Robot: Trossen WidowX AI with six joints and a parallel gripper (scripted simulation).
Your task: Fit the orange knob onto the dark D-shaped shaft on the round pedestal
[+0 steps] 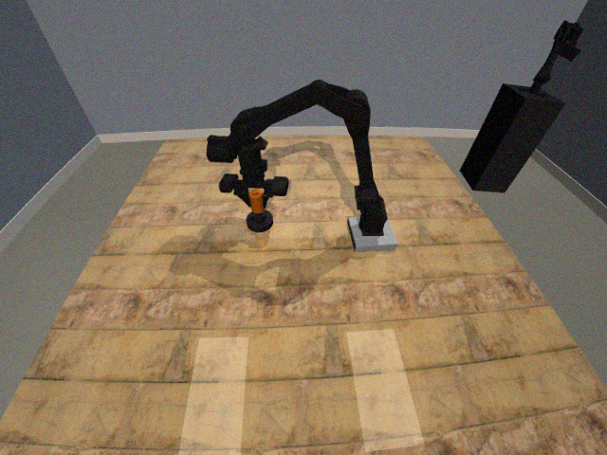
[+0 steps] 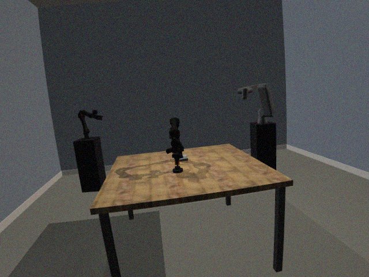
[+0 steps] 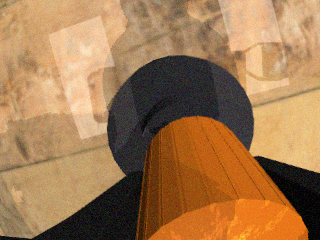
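Right now my gripper tip is 2 cm below the orange knob. From my gripper tip the other things lie so: pedestal (4 cm below).
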